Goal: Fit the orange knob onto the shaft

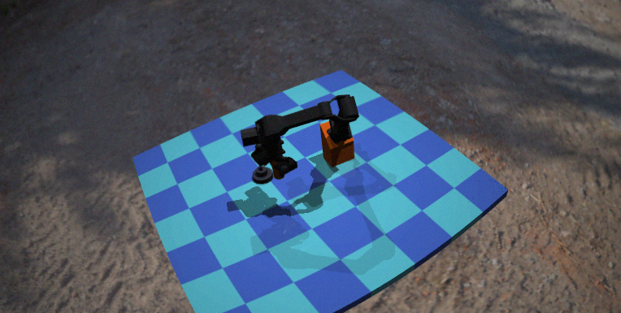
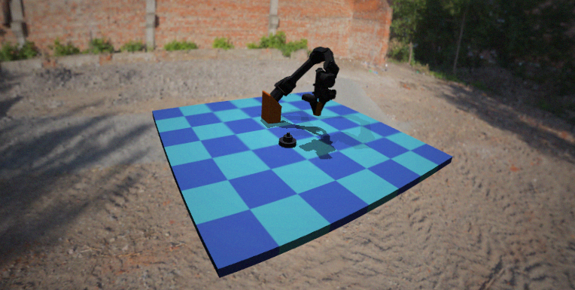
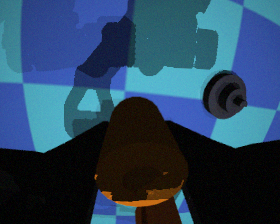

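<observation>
Now: gripper tip 170 mm to the left of the pedestal and 100 mm above it. Round my gripper tip: orange knob 20 mm above.
</observation>
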